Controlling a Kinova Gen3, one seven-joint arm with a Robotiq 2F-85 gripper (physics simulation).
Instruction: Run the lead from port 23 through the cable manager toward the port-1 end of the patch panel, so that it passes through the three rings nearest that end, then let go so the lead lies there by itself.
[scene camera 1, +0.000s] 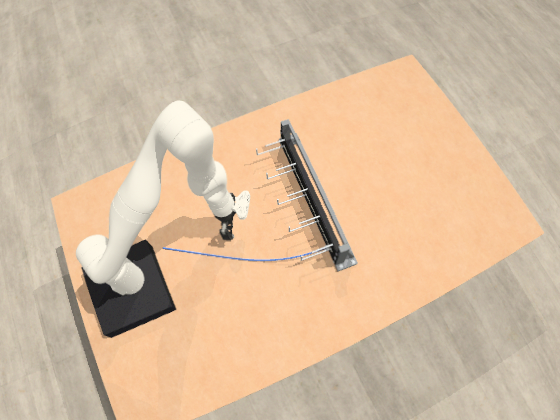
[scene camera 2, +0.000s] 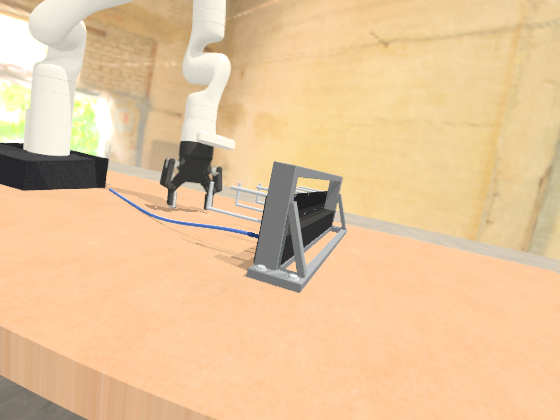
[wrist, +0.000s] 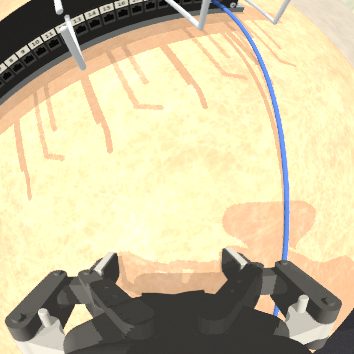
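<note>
The blue lead (scene camera 1: 265, 260) (scene camera 2: 200, 225) (wrist: 283, 150) runs from the patch panel (scene camera 1: 311, 197) (wrist: 30, 30) at its high-numbered end across the table toward the robot base. In the wrist view it leaves the panel between two rings and lies outside the rings toward port 1. Five wire rings stick out of the panel's front; one is the middle ring (scene camera 1: 292, 201). My gripper (scene camera 1: 226, 237) (scene camera 2: 190, 206) (wrist: 169, 262) is open and empty, pointing down, low over the table. It is on the port-1 side of the lead; the lead passes beneath its right-hand linkage in the wrist view.
The grey rack frame (scene camera 1: 345, 250) (scene camera 2: 274, 220) stands on feet around the panel. The black robot base (scene camera 1: 160, 295) (scene camera 2: 55, 172) is near the lead's free end. The rings project from the panel toward the arm. The wooden table (scene camera 1: 425, 175) (scene camera 2: 400, 320) carries everything.
</note>
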